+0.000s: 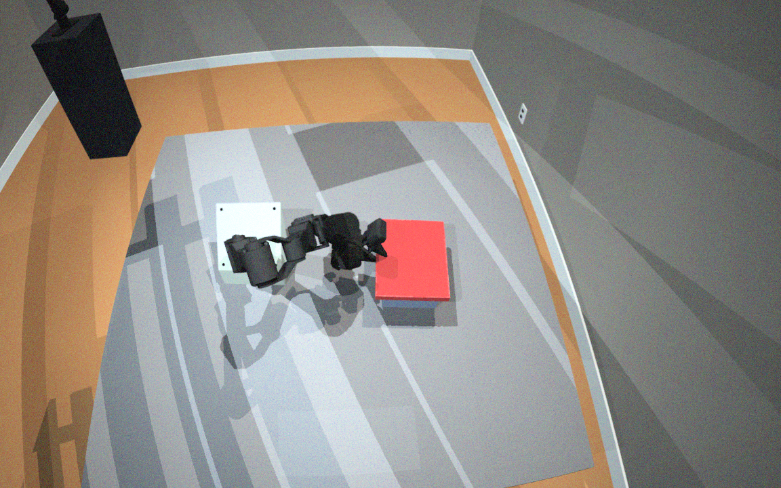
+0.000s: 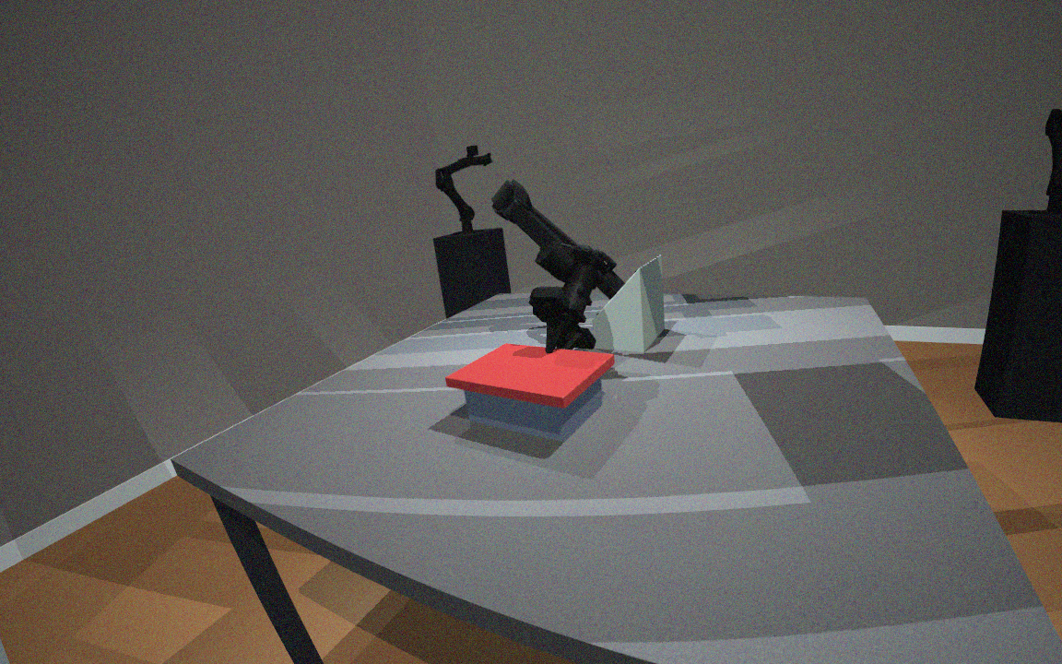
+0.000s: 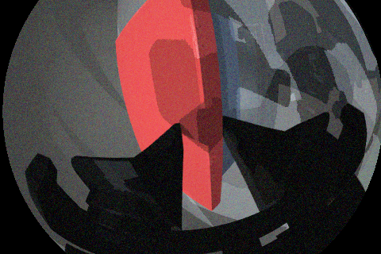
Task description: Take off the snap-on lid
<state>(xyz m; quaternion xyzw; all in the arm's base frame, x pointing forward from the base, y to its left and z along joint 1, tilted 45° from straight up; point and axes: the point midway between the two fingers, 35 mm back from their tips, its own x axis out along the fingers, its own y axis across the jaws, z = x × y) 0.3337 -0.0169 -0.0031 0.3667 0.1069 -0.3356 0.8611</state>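
Right now my gripper tip is 8 cm short of the red lid and 1 cm below it. From my gripper tip the other things lie so: storage box 8 cm ahead, 4 cm below.
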